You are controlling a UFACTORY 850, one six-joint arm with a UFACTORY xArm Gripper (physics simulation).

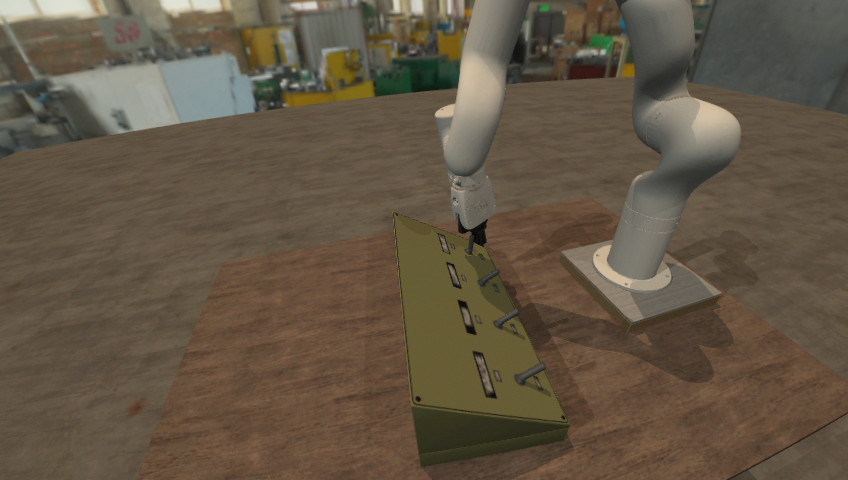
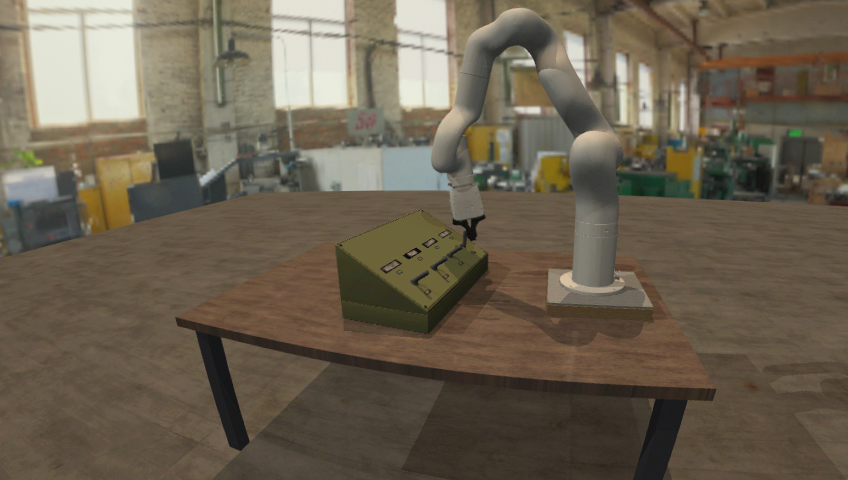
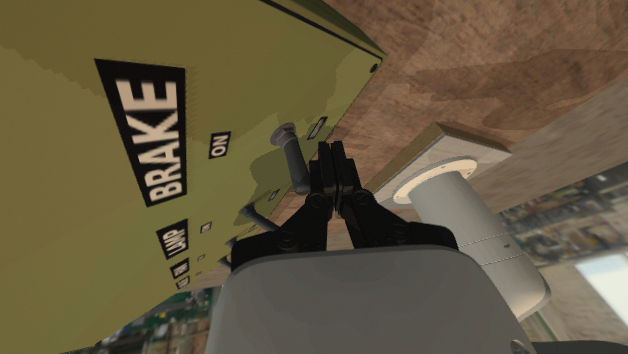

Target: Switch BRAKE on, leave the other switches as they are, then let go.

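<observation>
The olive switch panel (image 1: 431, 344) (image 2: 380, 237) (image 3: 55, 165) carries a row of grey levers. The BRAKE lever (image 1: 470, 244) (image 2: 464, 239) (image 3: 295, 164) is at the far end; it stands steeper than the others, between its ON label (image 3: 219, 145) and its OFF label (image 3: 317, 128). My gripper (image 1: 479, 241) (image 2: 473, 237) (image 3: 328, 156) is shut and empty, on the OFF side of the BRAKE lever, its fingers against or very close to the shaft. The LAMP lever (image 1: 489, 277) (image 2: 456, 252) (image 3: 259, 217) and the two beyond it lean to their OFF side.
The panel rests on a brown wooden table (image 1: 267, 356) (image 2: 285, 333). The arm's base plate (image 1: 642, 303) (image 2: 630, 300) (image 3: 480, 145) is on the panel's lower-edge side. The FAN lever (image 1: 507, 318) (image 2: 439, 264) and the nearest lever (image 1: 530, 373) (image 2: 420, 277) stick up along the row.
</observation>
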